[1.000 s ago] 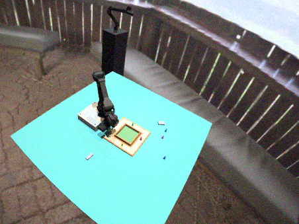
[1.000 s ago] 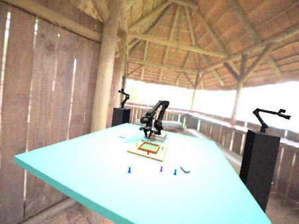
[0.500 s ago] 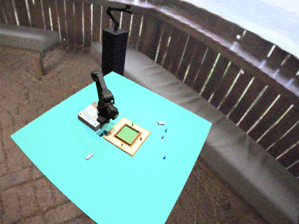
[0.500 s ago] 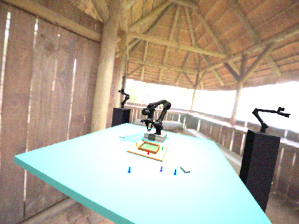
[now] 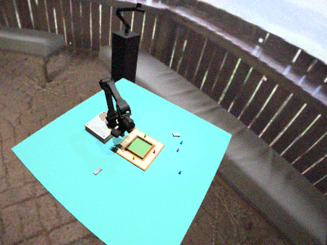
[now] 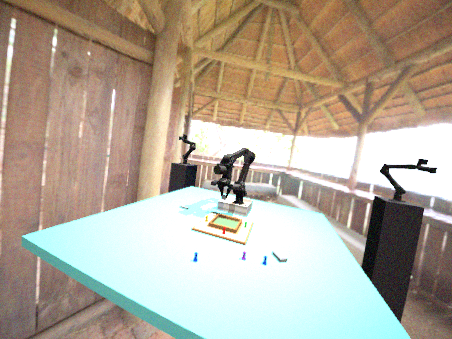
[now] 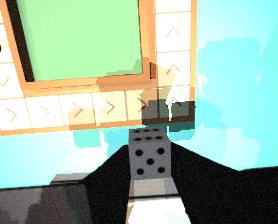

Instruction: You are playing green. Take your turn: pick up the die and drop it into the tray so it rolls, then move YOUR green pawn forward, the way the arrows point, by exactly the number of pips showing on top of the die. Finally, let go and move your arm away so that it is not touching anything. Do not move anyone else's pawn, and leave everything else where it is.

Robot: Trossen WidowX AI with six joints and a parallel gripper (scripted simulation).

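My gripper tip is now 7 cm short of the green pawn, 18 cm to the right of it and 10 cm above it. From my gripper tip the other things lie so: white die (right at my gripper tip); yellow pawn (15 cm ahead, 3 cm to the right, 10 cm below); green felt tray (11 cm ahead, 8 cm to the left, 12 cm below).
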